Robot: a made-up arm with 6 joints. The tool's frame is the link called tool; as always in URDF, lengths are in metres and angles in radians. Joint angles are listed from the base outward.
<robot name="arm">
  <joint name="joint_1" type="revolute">
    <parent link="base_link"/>
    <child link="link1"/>
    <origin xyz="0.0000 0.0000 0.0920"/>
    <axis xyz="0 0 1"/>
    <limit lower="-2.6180" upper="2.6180"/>
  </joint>
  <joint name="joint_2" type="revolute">
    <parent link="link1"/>
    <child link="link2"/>
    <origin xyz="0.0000 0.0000 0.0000"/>
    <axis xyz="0.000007 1 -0.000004"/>
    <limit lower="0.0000" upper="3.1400"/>
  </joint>
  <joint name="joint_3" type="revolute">
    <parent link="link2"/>
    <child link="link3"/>
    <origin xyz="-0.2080 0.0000 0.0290"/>
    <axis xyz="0.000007 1 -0.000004"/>
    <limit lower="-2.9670" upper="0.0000"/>
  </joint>
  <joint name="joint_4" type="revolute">
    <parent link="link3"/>
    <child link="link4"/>
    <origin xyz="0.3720 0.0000 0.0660"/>
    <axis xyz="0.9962 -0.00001 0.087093"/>
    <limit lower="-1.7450" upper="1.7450"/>
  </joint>
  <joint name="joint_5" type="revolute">
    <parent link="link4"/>
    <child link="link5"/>
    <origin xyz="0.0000 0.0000 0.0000"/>
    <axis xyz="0.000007 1 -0.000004"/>
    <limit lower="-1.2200" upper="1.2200"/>
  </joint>
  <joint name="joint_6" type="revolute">
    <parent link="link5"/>
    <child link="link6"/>
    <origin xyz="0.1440 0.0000 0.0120"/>
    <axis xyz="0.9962 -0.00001 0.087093"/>
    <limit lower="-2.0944" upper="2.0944"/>
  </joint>
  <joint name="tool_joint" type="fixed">
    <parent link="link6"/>
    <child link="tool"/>
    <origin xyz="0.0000 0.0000 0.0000" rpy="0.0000 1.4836 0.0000"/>
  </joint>
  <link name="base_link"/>
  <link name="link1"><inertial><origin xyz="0.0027 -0.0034 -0.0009"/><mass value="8.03"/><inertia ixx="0.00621" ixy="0" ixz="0" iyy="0.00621" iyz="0" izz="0.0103"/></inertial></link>
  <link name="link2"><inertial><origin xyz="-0.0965 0.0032 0.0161"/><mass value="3.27"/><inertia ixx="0.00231" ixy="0" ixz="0.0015" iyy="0.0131" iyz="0" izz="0.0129"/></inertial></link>
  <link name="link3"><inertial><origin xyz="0.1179 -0.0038 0.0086"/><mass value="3.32"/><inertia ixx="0.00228" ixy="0" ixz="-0.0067" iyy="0.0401" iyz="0" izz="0.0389"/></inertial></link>
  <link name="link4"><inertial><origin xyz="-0.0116 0.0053 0.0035"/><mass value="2.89"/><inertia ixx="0.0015" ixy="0" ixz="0.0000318" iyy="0.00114" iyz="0" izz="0.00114"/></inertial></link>
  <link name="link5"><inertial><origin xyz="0.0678 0.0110 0.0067"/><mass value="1.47"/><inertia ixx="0.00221" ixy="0" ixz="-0.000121" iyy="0.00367" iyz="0" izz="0.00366"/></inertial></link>
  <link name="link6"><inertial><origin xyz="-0.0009 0.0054 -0.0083"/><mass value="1.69"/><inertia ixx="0.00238" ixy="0" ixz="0.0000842" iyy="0.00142" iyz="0" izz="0.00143"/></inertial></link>
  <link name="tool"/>
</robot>
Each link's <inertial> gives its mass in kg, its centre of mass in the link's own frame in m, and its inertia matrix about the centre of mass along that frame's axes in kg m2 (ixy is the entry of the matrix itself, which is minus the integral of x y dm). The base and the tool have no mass. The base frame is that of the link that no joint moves.
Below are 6 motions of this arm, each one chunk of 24 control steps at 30 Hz.
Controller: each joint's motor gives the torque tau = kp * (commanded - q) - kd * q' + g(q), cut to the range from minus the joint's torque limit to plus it. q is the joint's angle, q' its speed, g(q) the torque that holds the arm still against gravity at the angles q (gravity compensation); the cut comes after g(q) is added. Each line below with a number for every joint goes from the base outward.
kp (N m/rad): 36 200 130 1.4 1.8 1.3
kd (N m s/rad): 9.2 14 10 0.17 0.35 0.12
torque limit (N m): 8.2 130 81 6.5 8.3 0.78
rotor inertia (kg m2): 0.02 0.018 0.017 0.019 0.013 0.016
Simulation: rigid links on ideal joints. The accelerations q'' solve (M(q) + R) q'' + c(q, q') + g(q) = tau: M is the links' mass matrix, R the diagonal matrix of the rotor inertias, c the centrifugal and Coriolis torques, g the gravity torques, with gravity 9.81 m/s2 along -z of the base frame. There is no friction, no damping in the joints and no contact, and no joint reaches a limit. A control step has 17 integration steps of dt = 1/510 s. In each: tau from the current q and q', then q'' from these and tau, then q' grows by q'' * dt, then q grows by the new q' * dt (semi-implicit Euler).
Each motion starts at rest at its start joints. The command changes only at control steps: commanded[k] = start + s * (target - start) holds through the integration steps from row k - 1 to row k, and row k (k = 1, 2, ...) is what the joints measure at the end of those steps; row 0 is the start. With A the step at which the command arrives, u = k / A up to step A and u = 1 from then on. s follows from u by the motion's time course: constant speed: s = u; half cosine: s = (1 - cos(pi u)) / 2; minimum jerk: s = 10 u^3 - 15 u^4 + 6 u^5; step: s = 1 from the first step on.
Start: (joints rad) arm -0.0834 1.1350 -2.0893 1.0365 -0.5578 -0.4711
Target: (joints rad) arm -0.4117 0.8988 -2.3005 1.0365 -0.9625 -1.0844
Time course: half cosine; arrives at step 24
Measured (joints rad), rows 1 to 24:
1: -0.0835 1.1350 -2.0893 1.0366 -0.5576 -0.4712
2: -0.0840 1.1347 -2.0894 1.0373 -0.5569 -0.4719
3: -0.0852 1.1341 -2.0897 1.0391 -0.5551 -0.4739
4: -0.0873 1.1328 -2.0904 1.0429 -0.5517 -0.4781
5: -0.0904 1.1305 -2.0918 1.0493 -0.5467 -0.4856
6: -0.0947 1.1271 -2.0942 1.0587 -0.5401 -0.4970
7: -0.1003 1.1223 -2.0978 1.0715 -0.5321 -0.5132
8: -0.1073 1.1159 -2.1028 1.0873 -0.5236 -0.5344
9: -0.1157 1.1077 -2.1094 1.1059 -0.5153 -0.5608
10: -0.1255 1.0978 -2.1176 1.1263 -0.5085 -0.5921
11: -0.1367 1.0862 -2.1276 1.1477 -0.5042 -0.6278
12: -0.1492 1.0729 -2.1392 1.1688 -0.5037 -0.6674
13: -0.1627 1.0580 -2.1525 1.1884 -0.5078 -0.7097
14: -0.1773 1.0418 -2.1671 1.2053 -0.5175 -0.7540
15: -0.1926 1.0245 -2.1830 1.2183 -0.5332 -0.7990
16: -0.2084 1.0064 -2.1997 1.2262 -0.5550 -0.8439
17: -0.2244 0.9878 -2.2170 1.2282 -0.5828 -0.8875
18: -0.2405 0.9691 -2.2345 1.2236 -0.6161 -0.9291
19: -0.2564 0.9507 -2.2517 1.2116 -0.6542 -0.9678
20: -0.2718 0.9330 -2.2683 1.1921 -0.6963 -1.0029
21: -0.2866 0.9165 -2.2839 1.1649 -0.7418 -1.0340
22: -0.3006 0.9014 -2.2982 1.1303 -0.7898 -1.0605
23: -0.3136 0.8882 -2.3107 1.0889 -0.8396 -1.0823
24: -0.3255 0.8772 -2.3213 1.0415 -0.8905 -1.0990

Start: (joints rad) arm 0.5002 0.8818 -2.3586 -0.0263 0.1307 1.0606
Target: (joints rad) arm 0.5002 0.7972 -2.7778 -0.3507 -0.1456 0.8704
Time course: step
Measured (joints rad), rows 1 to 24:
1: 0.4991 0.9185 -2.4371 -0.0453 0.2042 1.0518
2: 0.4976 0.9337 -2.5070 -0.0855 0.3019 1.0294
3: 0.4961 0.9288 -2.5624 -0.1357 0.3957 0.9962
4: 0.4952 0.9119 -2.6093 -0.1883 0.4709 0.9559
5: 0.4952 0.8882 -2.6506 -0.2396 0.5172 0.9129
6: 0.4963 0.8616 -2.6878 -0.2883 0.5296 0.8716
7: 0.4982 0.8347 -2.7211 -0.3343 0.5066 0.8356
8: 0.5009 0.8094 -2.7506 -0.3776 0.4502 0.8077
9: 0.5043 0.7869 -2.7761 -0.4178 0.3646 0.7892
10: 0.5082 0.7679 -2.7973 -0.4531 0.2562 0.7803
11: 0.5123 0.7527 -2.8145 -0.4798 0.1325 0.7800
12: 0.5160 0.7412 -2.8276 -0.4934 0.0015 0.7869
13: 0.5184 0.7334 -2.8369 -0.4903 -0.1294 0.7990
14: 0.5190 0.7289 -2.8427 -0.4701 -0.2540 0.8151
15: 0.5175 0.7275 -2.8452 -0.4359 -0.3681 0.8338
16: 0.5142 0.7288 -2.8449 -0.3931 -0.4685 0.8542
17: 0.5097 0.7324 -2.8424 -0.3474 -0.5530 0.8753
18: 0.5047 0.7376 -2.8381 -0.3037 -0.6199 0.8958
19: 0.5000 0.7441 -2.8324 -0.2657 -0.6682 0.9144
20: 0.4961 0.7514 -2.8258 -0.2353 -0.6976 0.9301
21: 0.4933 0.7591 -2.8186 -0.2135 -0.7085 0.9420
22: 0.4915 0.7668 -2.8111 -0.2005 -0.7016 0.9496
23: 0.4908 0.7744 -2.8037 -0.1956 -0.6787 0.9525
24: 0.4909 0.7814 -2.7966 -0.1983 -0.6418 0.9512

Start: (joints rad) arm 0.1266 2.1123 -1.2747 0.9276 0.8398 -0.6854
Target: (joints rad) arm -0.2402 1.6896 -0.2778 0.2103 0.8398 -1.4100
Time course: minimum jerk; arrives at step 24
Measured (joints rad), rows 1 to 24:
1: 0.1266 2.1122 -1.2746 0.9277 0.8397 -0.6854
2: 0.1266 2.1114 -1.2735 0.9282 0.8387 -0.6856
3: 0.1265 2.1090 -1.2700 0.9300 0.8359 -0.6863
4: 0.1262 2.1038 -1.2624 0.9339 0.8302 -0.6882
5: 0.1254 2.0950 -1.2491 0.9409 0.8212 -0.6921
6: 0.1239 2.0821 -1.2288 0.9516 0.8090 -0.6990
7: 0.1214 2.0649 -1.2007 0.9661 0.7942 -0.7099
8: 0.1174 2.0435 -1.1642 0.9841 0.7777 -0.7257
9: 0.1115 2.0184 -1.1195 1.0049 0.7608 -0.7471
10: 0.1034 1.9902 -1.0669 1.0267 0.7446 -0.7748
11: 0.0927 1.9600 -1.0071 1.0473 0.7303 -0.8089
12: 0.0789 1.9286 -0.9413 1.0638 0.7183 -0.8493
13: 0.0620 1.8970 -0.8706 1.0731 0.7087 -0.8956
14: 0.0419 1.8664 -0.7966 1.0718 0.7009 -0.9471
15: 0.0188 1.8375 -0.7210 1.0565 0.6938 -1.0028
16: -0.0066 1.8111 -0.6456 1.0241 0.6863 -1.0615
17: -0.0334 1.7877 -0.5721 0.9722 0.6777 -1.1217
18: -0.0603 1.7678 -0.5026 0.8991 0.6687 -1.1818
19: -0.0859 1.7514 -0.4388 0.8045 0.6616 -1.2402
20: -0.1089 1.7387 -0.3823 0.6903 0.6604 -1.2950
21: -0.1285 1.7293 -0.3345 0.5609 0.6703 -1.3448
22: -0.1445 1.7230 -0.2963 0.4235 0.6952 -1.3883
23: -0.1572 1.7190 -0.2677 0.2871 0.7364 -1.4247
24: -0.1676 1.7167 -0.2482 0.1602 0.7915 -1.4533

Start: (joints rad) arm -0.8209 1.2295 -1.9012 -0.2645 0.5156 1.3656
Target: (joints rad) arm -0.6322 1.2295 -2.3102 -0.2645 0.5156 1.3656
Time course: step
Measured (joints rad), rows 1 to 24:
1: -0.8097 1.2728 -1.9828 -0.2738 0.6042 1.3621
2: -0.7917 1.3039 -2.0643 -0.2896 0.6977 1.3565
3: -0.7723 1.3119 -2.1233 -0.3029 0.7664 1.3497
4: -0.7535 1.3056 -2.1691 -0.3094 0.8129 1.3423
5: -0.7365 1.2911 -2.2073 -0.3083 0.8376 1.3354
6: -0.7217 1.2723 -2.2402 -0.3006 0.8405 1.3301
7: -0.7091 1.2523 -2.2690 -0.2882 0.8224 1.3272
8: -0.6984 1.2329 -2.2938 -0.2731 0.7849 1.3272
9: -0.6893 1.2157 -2.3146 -0.2571 0.7305 1.3304
10: -0.6815 1.2014 -2.3315 -0.2412 0.6622 1.3366
11: -0.6748 1.1905 -2.3444 -0.2261 0.5834 1.3454
12: -0.6689 1.1831 -2.3535 -0.2123 0.4983 1.3562
13: -0.6637 1.1790 -2.3592 -0.1999 0.4114 1.3681
14: -0.6592 1.1777 -2.3619 -0.1892 0.3271 1.3804
15: -0.6552 1.1787 -2.3621 -0.1803 0.2500 1.3922
16: -0.6517 1.1816 -2.3603 -0.1735 0.1837 1.4029
17: -0.6487 1.1856 -2.3569 -0.1690 0.1311 1.4119
18: -0.6460 1.1905 -2.3525 -0.1672 0.0939 1.4186
19: -0.6438 1.1959 -2.3474 -0.1679 0.0725 1.4229
20: -0.6419 1.2015 -2.3419 -0.1713 0.0664 1.4245
21: -0.6403 1.2071 -2.3362 -0.1771 0.0746 1.4235
22: -0.6389 1.2126 -2.3306 -0.1849 0.0952 1.4202
23: -0.6377 1.2178 -2.3252 -0.1944 0.1261 1.4147
24: -0.6367 1.2227 -2.3201 -0.2051 0.1651 1.4076

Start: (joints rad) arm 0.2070 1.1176 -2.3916 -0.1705 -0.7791 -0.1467
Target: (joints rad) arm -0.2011 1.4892 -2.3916 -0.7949 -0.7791 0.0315
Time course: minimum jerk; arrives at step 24
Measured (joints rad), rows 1 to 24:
1: 0.2070 1.1176 -2.3916 -0.1705 -0.7791 -0.1467
2: 0.2068 1.1179 -2.3920 -0.1704 -0.7793 -0.1466
3: 0.2061 1.1188 -2.3929 -0.1701 -0.7802 -0.1465
4: 0.2046 1.1208 -2.3947 -0.1696 -0.7826 -0.1460
5: 0.2019 1.1244 -2.3975 -0.1687 -0.7875 -0.1450
6: 0.1978 1.1300 -2.4012 -0.1678 -0.7960 -0.1432
7: 0.1918 1.1381 -2.4057 -0.1669 -0.8089 -0.1402
8: 0.1838 1.1490 -2.4108 -0.1668 -0.8267 -0.1359
9: 0.1736 1.1629 -2.4161 -0.1682 -0.8494 -0.1298
10: 0.1612 1.1800 -2.4211 -0.1719 -0.8764 -0.1219
11: 0.1465 1.2001 -2.4256 -0.1789 -0.9067 -0.1120
12: 0.1298 1.2231 -2.4290 -0.1905 -0.9385 -0.1002
13: 0.1114 1.2486 -2.4312 -0.2076 -0.9699 -0.0867
14: 0.0916 1.2761 -2.4318 -0.2311 -0.9988 -0.0717
15: 0.0709 1.3051 -2.4307 -0.2620 -1.0230 -0.0556
16: 0.0497 1.3348 -2.4278 -0.3007 -1.0405 -0.0390
17: 0.0283 1.3645 -2.4231 -0.3476 -1.0496 -0.0222
18: 0.0074 1.3935 -2.4168 -0.4029 -1.0491 -0.0059
19: -0.0128 1.4210 -2.4092 -0.4665 -1.0383 0.0096
20: -0.0320 1.4461 -2.4006 -0.5383 -1.0172 0.0239
21: -0.0499 1.4684 -2.3913 -0.6178 -0.9864 0.0367
22: -0.0663 1.4874 -2.3818 -0.7046 -0.9473 0.0478
23: -0.0811 1.5029 -2.3726 -0.7974 -0.9019 0.0571
24: -0.0945 1.5150 -2.3641 -0.8945 -0.8532 0.0647

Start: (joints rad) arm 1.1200 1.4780 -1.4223 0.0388 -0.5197 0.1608
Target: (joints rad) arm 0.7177 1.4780 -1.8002 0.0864 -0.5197 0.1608
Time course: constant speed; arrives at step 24
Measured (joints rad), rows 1 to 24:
1: 1.1197 1.4793 -1.4247 0.0378 -0.5176 0.1609
2: 1.1186 1.4818 -1.4305 0.0347 -0.5112 0.1612
3: 1.1164 1.4846 -1.4390 0.0294 -0.5002 0.1617
4: 1.1130 1.4871 -1.4496 0.0220 -0.4852 0.1622
5: 1.1084 1.4889 -1.4620 0.0131 -0.4675 0.1626
6: 1.1024 1.4901 -1.4758 0.0034 -0.4488 0.1628
7: 1.0952 1.4905 -1.4906 -0.0063 -0.4306 0.1628
8: 1.0867 1.4904 -1.5063 -0.0152 -0.4143 0.1625
9: 1.0770 1.4899 -1.5225 -0.0225 -0.4009 0.1619
10: 1.0661 1.4890 -1.5393 -0.0277 -0.3912 0.1610
11: 1.0541 1.4879 -1.5563 -0.0304 -0.3855 0.1600
12: 1.0410 1.4868 -1.5735 -0.0304 -0.3837 0.1590
13: 1.0270 1.4856 -1.5908 -0.0276 -0.3857 0.1580
14: 1.0122 1.4844 -1.6081 -0.0223 -0.3909 0.1572
15: 0.9965 1.4832 -1.6253 -0.0147 -0.3989 0.1566
16: 0.9803 1.4822 -1.6424 -0.0051 -0.4091 0.1562
17: 0.9635 1.4812 -1.6594 0.0059 -0.4208 0.1562
18: 0.9463 1.4804 -1.6763 0.0180 -0.4335 0.1565
19: 0.9287 1.4796 -1.6930 0.0309 -0.4465 0.1570
20: 0.9108 1.4790 -1.7096 0.0439 -0.4595 0.1577
21: 0.8928 1.4784 -1.7260 0.0569 -0.4721 0.1586
22: 0.8746 1.4780 -1.7422 0.0696 -0.4838 0.1595
23: 0.8563 1.4777 -1.7583 0.0816 -0.4946 0.1604
24: 0.8380 1.4774 -1.7743 0.0928 -0.5042 0.1612

